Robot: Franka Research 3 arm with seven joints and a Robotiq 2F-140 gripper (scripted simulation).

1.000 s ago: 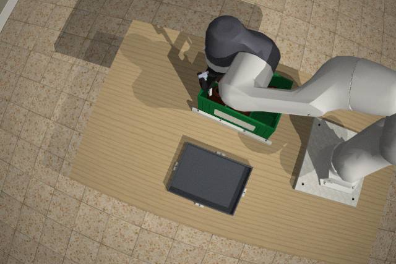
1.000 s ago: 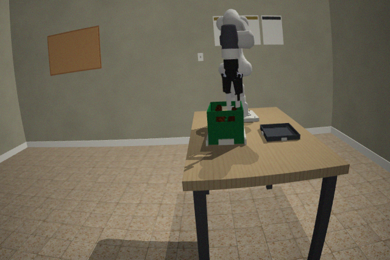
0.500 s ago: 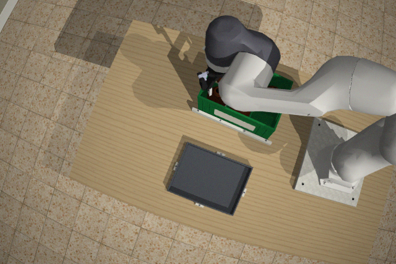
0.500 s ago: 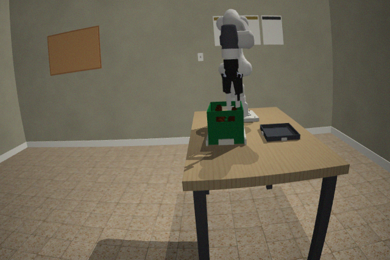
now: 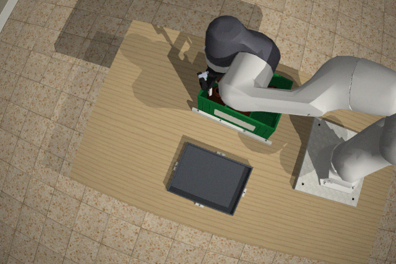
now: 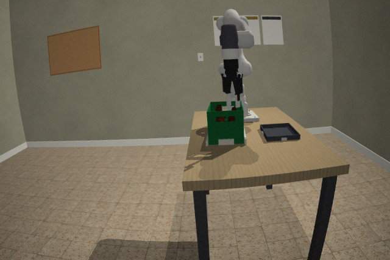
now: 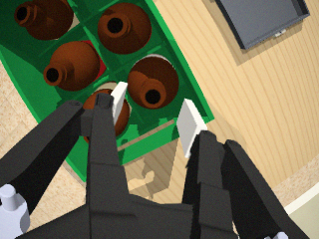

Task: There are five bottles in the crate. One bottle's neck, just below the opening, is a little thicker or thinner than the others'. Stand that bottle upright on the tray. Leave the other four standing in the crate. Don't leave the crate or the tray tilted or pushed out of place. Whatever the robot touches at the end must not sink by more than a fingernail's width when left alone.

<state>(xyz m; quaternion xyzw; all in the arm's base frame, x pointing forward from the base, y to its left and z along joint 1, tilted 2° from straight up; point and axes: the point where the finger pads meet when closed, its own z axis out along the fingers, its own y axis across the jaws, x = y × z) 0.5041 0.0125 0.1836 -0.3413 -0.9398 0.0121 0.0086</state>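
Right now my hand is 90 mm past the glass bottle and 130 mm above it. From my hand the other things lie so: green crate: 80 mm behind, 50 mm to the right, 130 mm below; dark grey tray: 120 mm behind, 250 mm to the left, 200 mm below.
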